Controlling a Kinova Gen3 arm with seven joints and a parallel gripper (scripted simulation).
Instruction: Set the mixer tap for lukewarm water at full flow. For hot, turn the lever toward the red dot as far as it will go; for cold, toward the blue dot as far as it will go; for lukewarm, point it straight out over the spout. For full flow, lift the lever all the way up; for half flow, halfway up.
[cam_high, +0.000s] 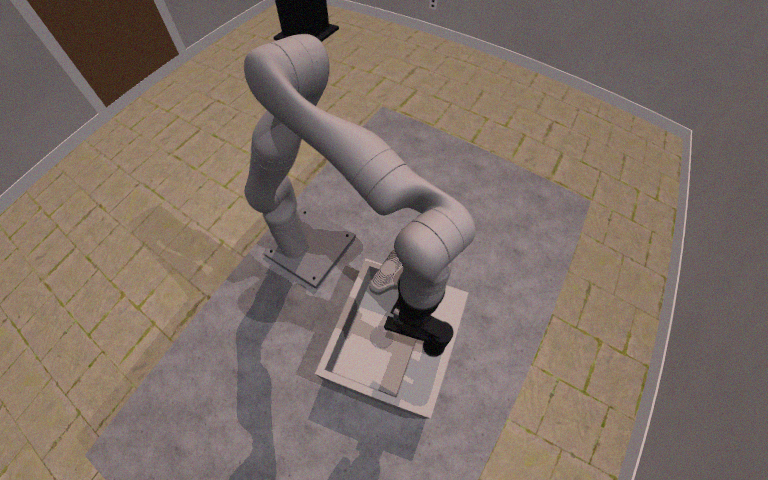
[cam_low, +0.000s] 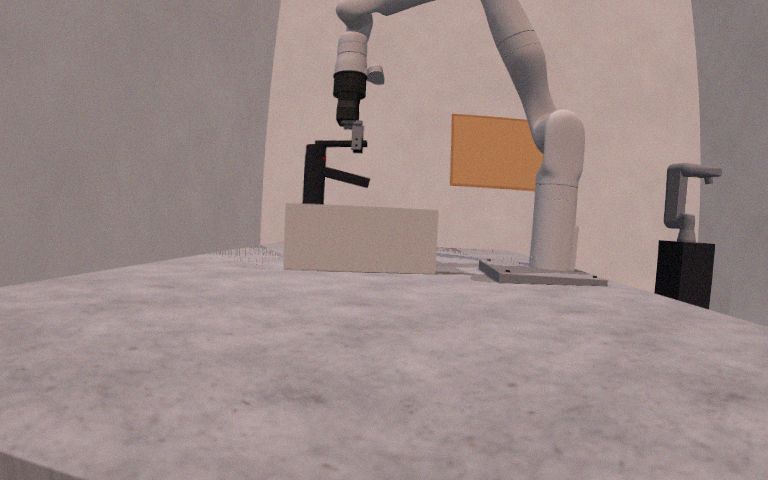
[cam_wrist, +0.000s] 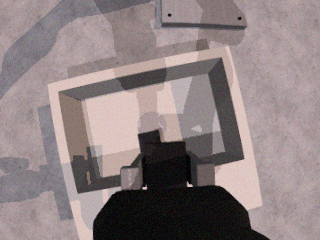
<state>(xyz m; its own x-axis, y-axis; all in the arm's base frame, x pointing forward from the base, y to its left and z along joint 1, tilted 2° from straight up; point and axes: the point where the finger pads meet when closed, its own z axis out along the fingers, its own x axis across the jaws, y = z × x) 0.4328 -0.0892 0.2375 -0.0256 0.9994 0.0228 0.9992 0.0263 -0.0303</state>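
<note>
My gripper is now 40 mm short of the lever. Also, from my hand: black mixer tap: 60 mm ahead, 50 mm below; sink basin: 20 mm behind, 20 mm to the right, 230 mm below.
</note>
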